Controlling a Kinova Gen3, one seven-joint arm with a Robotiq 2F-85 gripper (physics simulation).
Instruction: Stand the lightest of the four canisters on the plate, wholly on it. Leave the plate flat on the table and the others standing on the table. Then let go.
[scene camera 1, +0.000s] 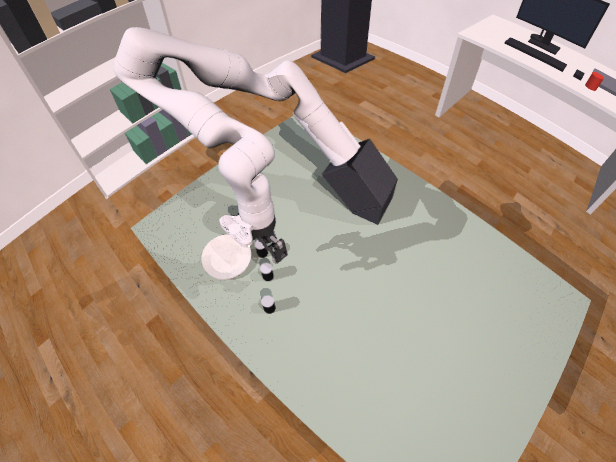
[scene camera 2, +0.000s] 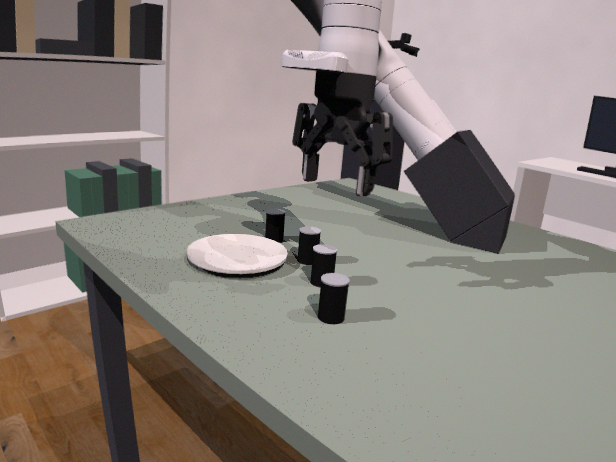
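Pixels of known places: gripper, fingertip midpoint: (scene camera 1: 264, 250) (scene camera 2: 335, 187); arm's base, origin of the base link: (scene camera 1: 345, 156) (scene camera 2: 438, 149).
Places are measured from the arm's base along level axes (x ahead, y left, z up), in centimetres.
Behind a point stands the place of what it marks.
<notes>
Four black canisters with pale lids stand upright on the green table (scene camera 1: 400, 350) {x 28.1, y 47.4, z -16.4 cm} (scene camera 2: 425, 350) {x 41.0, y 25.5, z -16.4 cm} beside a white plate (scene camera 1: 220, 262) {x 45.4, y -6.5, z -15.9 cm} (scene camera 2: 237, 255) {x 42.7, y -7.0, z -15.9 cm}. In scene camera 2 they are the farthest canister (scene camera 2: 275, 228) {x 33.2, y -9.5, z -13.9 cm}, the second canister (scene camera 2: 309, 247) {x 35.1, y 0.8, z -13.6 cm}, the third canister (scene camera 2: 323, 268) {x 39.1, y 7.6, z -13.6 cm} and the nearest canister (scene camera 2: 333, 301) {x 45.2, y 15.2, z -13.4 cm}. In scene camera 1 the second (scene camera 1: 261, 249) {x 34.8, y 0.8, z -12.0 cm}, third (scene camera 1: 267, 273) {x 38.7, y 8.0, z -11.4 cm} and nearest (scene camera 1: 268, 305) {x 44.7, y 15.2, z -11.3 cm} show; the farthest is hidden by the arm. The plate lies flat and holds nothing. My gripper (scene camera 1: 274, 246) {x 36.9, y 6.4, z -3.1 cm} (scene camera 2: 337, 181) {x 36.9, y 6.4, z -3.1 cm} is open, empty, pointing down above the table. The looks do not tell which canister is lightest.
The arm's black base block (scene camera 1: 362, 182) {x 3.9, y 10.0, z -0.7 cm} (scene camera 2: 462, 190) {x 4.3, y 8.7, z -6.1 cm} stands on the table behind the canisters to the right. A white shelf unit (scene camera 1: 107, 192) (scene camera 2: 152, 100) stands beyond the table at the left. A white desk (scene camera 1: 492, 27) (scene camera 2: 552, 164) with a monitor stands at the right.
</notes>
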